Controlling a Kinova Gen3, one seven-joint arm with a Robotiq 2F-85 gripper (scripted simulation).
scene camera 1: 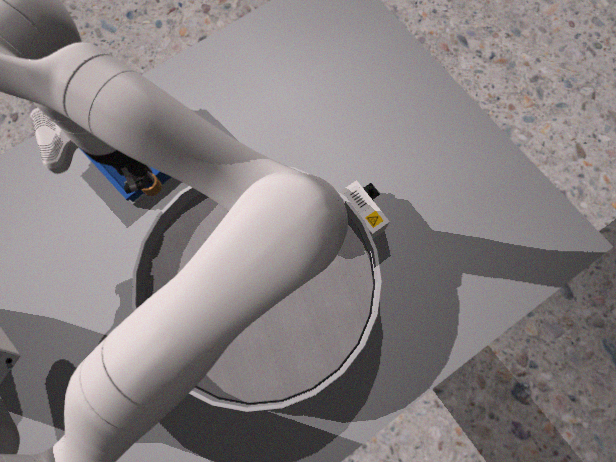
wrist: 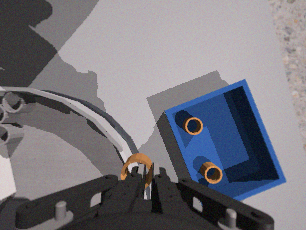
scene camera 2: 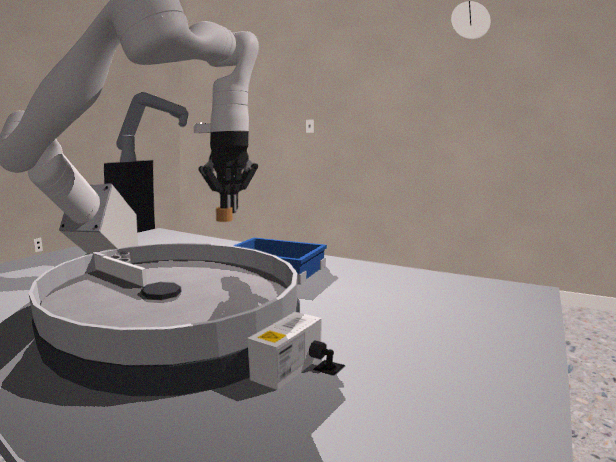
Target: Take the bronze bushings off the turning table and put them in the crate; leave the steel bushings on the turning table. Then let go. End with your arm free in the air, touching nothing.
Labels:
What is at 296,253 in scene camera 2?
A blue crate.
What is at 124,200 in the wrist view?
My gripper.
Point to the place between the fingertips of my gripper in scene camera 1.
147,177

